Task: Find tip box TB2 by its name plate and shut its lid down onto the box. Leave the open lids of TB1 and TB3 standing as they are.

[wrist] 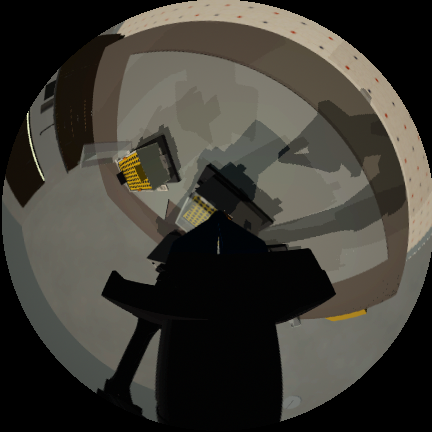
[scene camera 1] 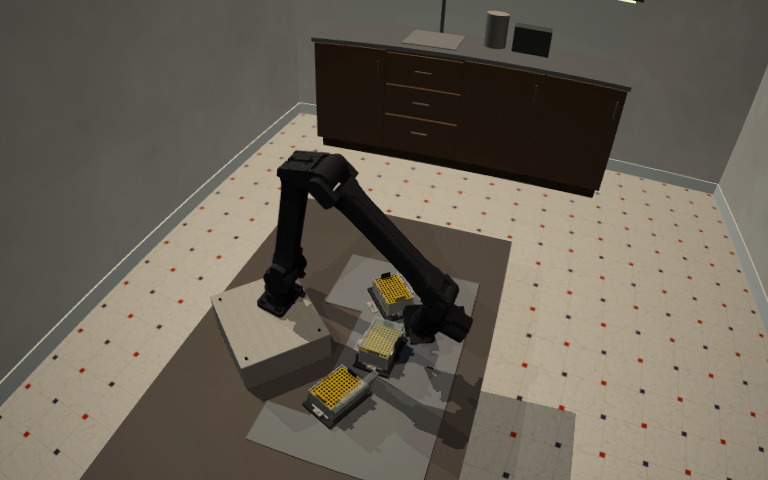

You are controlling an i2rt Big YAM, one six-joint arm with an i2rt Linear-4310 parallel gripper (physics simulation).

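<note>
The middle tip box has its translucent lid over the yellow tip rack; I cannot tell whether the lid sits fully down. The front tip box has its clear lid standing open on its right side. The back tip box shows its yellow rack uncovered, and its clear lid stands open in the wrist view. The name plates are too small to read. My gripper is shut and empty, low beside the middle box on the side away from the arm's base, and partly hides that box in the wrist view.
The boxes stand on a grey mat over a brown mat. The arm's base stands on a pale block left of the boxes. My forearm passes above the back box's right side. A dark cabinet stands at the back wall.
</note>
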